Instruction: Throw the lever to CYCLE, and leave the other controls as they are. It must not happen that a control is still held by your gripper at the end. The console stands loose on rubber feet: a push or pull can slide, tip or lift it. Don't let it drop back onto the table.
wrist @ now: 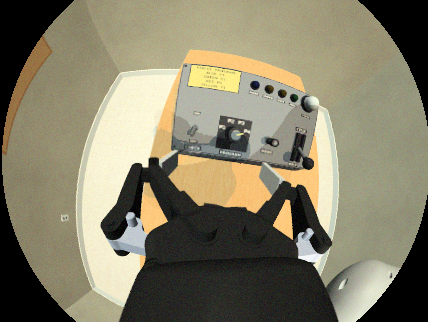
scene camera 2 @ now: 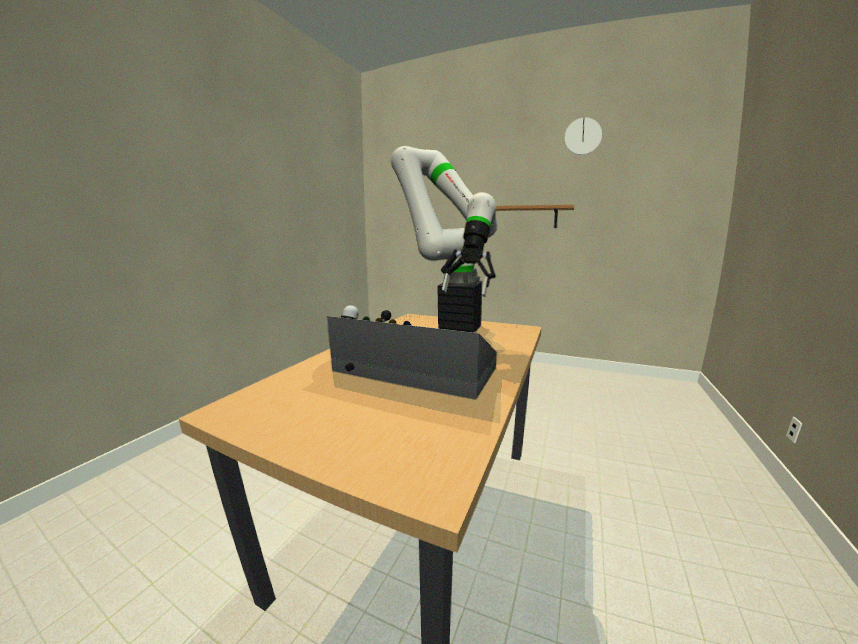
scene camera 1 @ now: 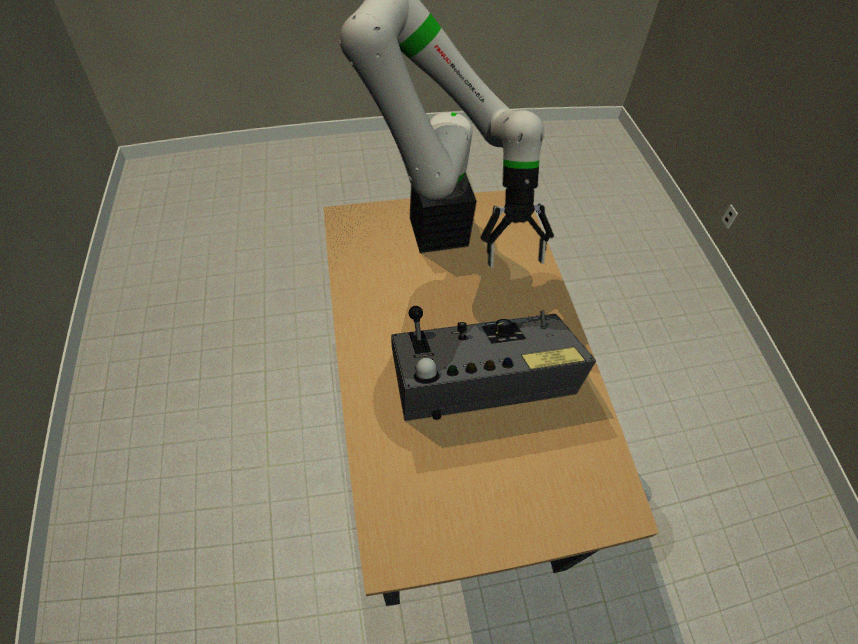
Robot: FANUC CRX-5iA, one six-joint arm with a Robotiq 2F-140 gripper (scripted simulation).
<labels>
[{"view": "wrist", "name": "my gripper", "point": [220,164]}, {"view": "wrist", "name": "dark grey console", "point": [211,98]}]
</labels>
